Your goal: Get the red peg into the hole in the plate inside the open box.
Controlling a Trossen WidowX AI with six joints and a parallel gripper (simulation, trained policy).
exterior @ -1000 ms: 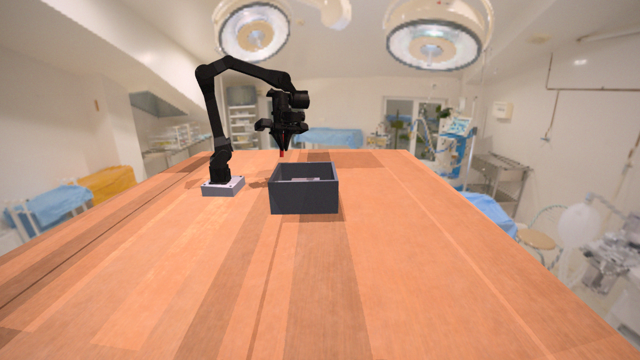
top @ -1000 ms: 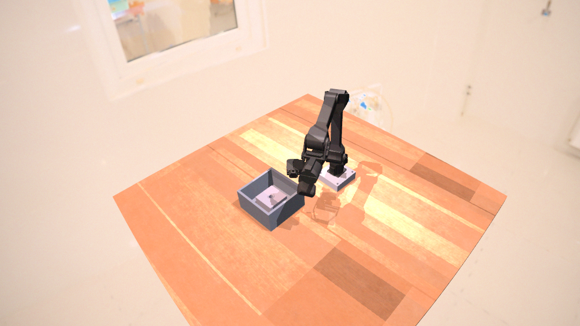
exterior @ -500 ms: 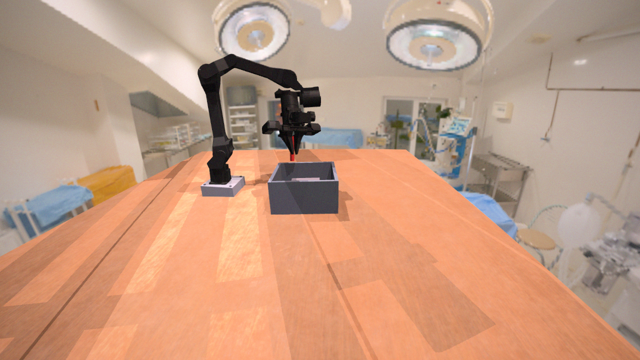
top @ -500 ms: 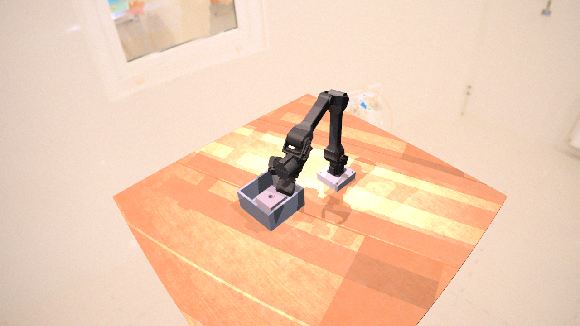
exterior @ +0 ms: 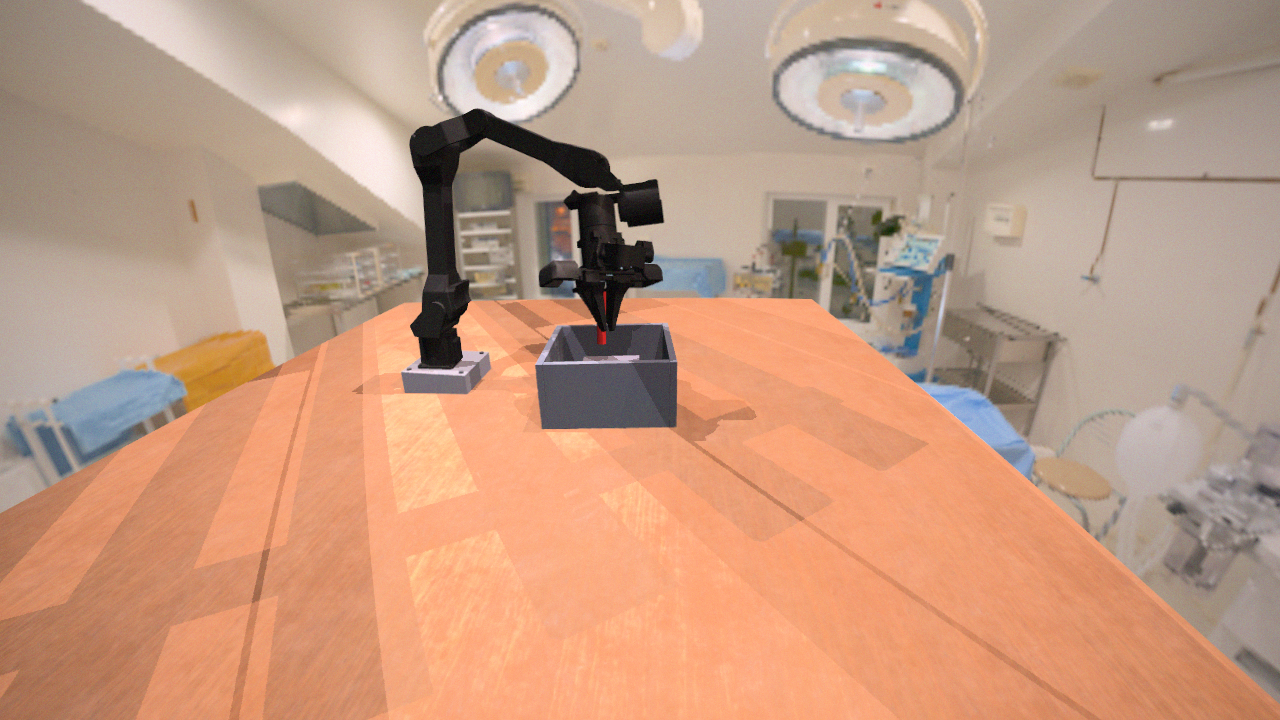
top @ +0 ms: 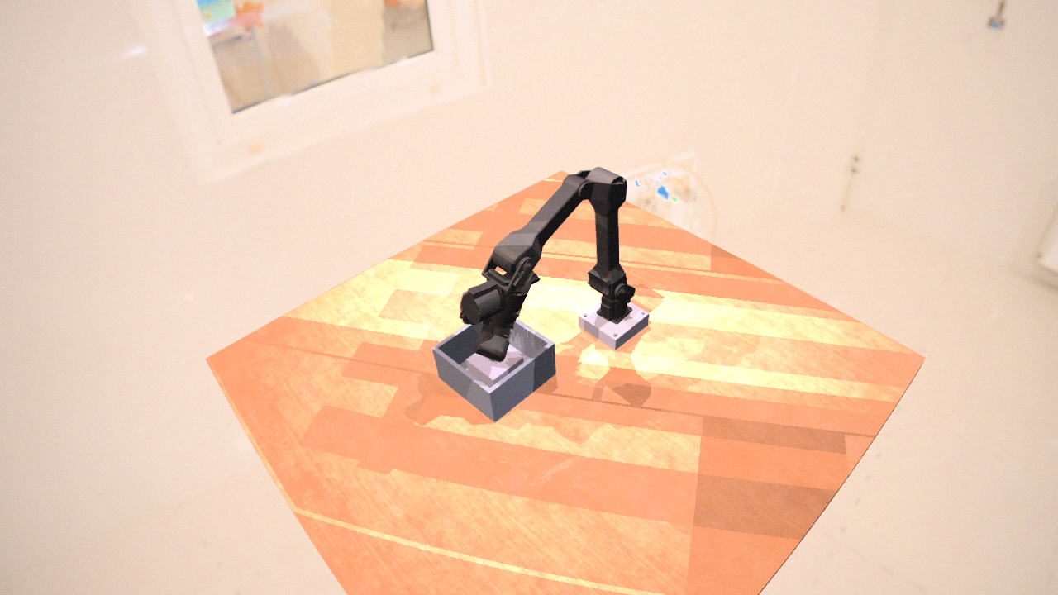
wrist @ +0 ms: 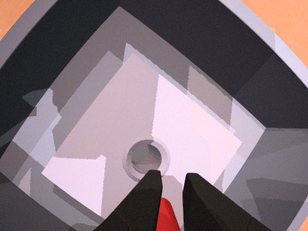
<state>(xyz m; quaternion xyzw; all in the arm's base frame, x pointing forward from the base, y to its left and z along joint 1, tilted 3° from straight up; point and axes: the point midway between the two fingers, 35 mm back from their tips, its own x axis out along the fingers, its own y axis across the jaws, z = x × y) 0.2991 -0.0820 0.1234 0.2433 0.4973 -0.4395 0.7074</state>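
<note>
The red peg lies 2 cm to the left of my gripper tip, 1 cm behind it and 1 cm above it. From my gripper tip the other things lie so: grey box 9 cm below; pale plate 7 cm below.
</note>
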